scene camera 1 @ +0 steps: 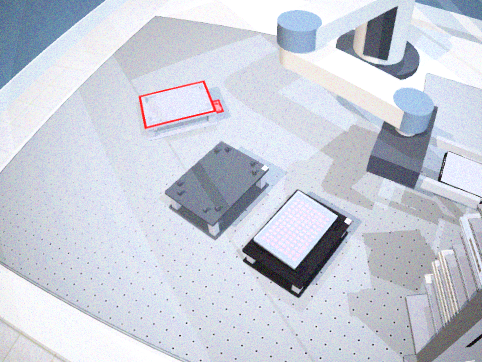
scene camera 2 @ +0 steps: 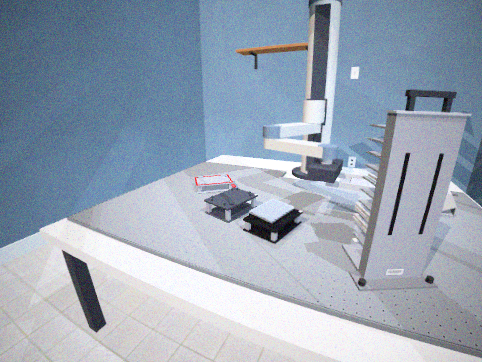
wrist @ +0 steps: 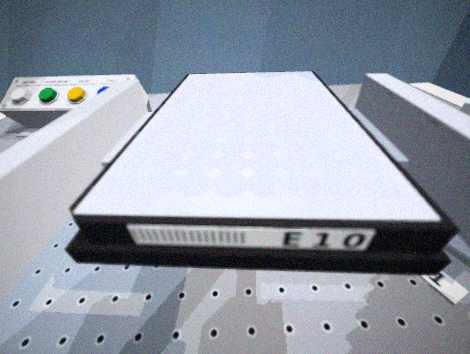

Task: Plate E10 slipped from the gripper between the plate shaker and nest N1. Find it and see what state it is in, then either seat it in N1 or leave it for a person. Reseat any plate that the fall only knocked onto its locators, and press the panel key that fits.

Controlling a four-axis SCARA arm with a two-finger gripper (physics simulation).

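Frame: origin at the arm's base, x ahead, y left, z up, level; metres.
Seen in the pictures: gripper, fingertip midpoint: (wrist: 248, 98); arm's base at its link origin: (scene camera 1: 377, 55).
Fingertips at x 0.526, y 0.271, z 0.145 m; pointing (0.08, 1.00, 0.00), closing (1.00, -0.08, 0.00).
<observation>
Pixels of each thing's top centre, then the offset from my fingertips to it. "*": a spot on its surface instead.
- plate E10 at its top centre: (wrist: 248, 108) (scene camera 1: 474, 177) (scene camera 2: 369, 183) 0.001 m back, 0.015 m right, 0.001 m up
- pale plate with wells, top centre: (scene camera 1: 296, 226) (scene camera 2: 272, 207) 0.163 m ahead, 0.296 m right, 0.068 m down
- black nest at a spot on its surface: (scene camera 1: 300, 286) * 0.257 m ahead, 0.255 m right, 0.091 m down
- dark grey nest at its top centre: (scene camera 1: 216, 175) (scene camera 2: 231, 194) 0.112 m ahead, 0.470 m right, 0.069 m down
- red-rimmed pale platform at its top centre: (scene camera 1: 175, 101) (scene camera 2: 213, 178) 0.068 m back, 0.662 m right, 0.087 m down
My gripper (scene camera 1: 461, 174) (wrist: 248, 98) is shut on plate E10 (wrist: 260, 150), a black-edged plate with a white top, held level and upright above the perforated deck; its label faces the wrist camera. In scene camera 1 plate E10 (scene camera 1: 466, 171) is cut by the right edge. A white tag ending in "1" (wrist: 450, 289) shows below its right corner; the rest is hidden. A pale plate with wells (scene camera 1: 296, 229) (scene camera 2: 272, 211) lies on a black nest (scene camera 1: 300, 286); its exact seating is unclear. The panel (wrist: 131, 80) has white, green, yellow and partly hidden blue keys.
A dark grey nest (scene camera 1: 212, 182) (scene camera 2: 231, 199) with small locators stands beside the black nest. Beyond it is a red-rimmed pale platform (scene camera 1: 177, 105) (scene camera 2: 214, 181) with a small red tag. A tall grey rack (scene camera 2: 415, 190) with several shelves stands at the right.
</observation>
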